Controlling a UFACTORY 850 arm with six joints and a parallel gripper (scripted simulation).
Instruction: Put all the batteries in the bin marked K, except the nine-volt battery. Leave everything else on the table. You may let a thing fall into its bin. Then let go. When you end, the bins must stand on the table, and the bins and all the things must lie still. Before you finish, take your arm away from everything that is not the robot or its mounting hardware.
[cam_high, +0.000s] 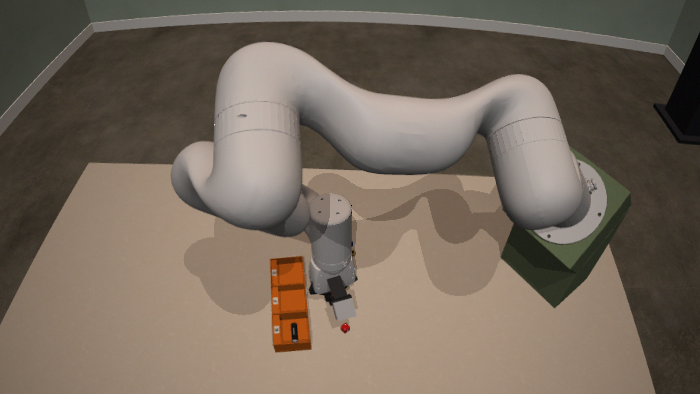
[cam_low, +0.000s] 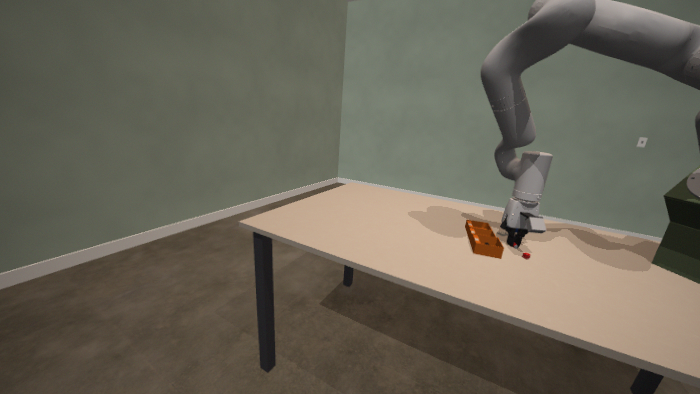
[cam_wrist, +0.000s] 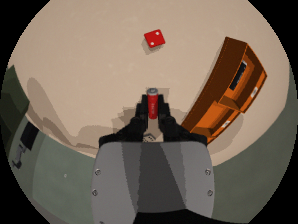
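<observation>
Right now my hand is 20 mm above the red cylindrical battery. Also, from my hand: orange bin: 110 mm ahead, 20 mm to the left; then white domino-like tile: 110 mm to the right, 20 mm below, 20 mm ahead; then small red block: 80 mm to the left, 30 mm behind, 10 mm below.
</observation>
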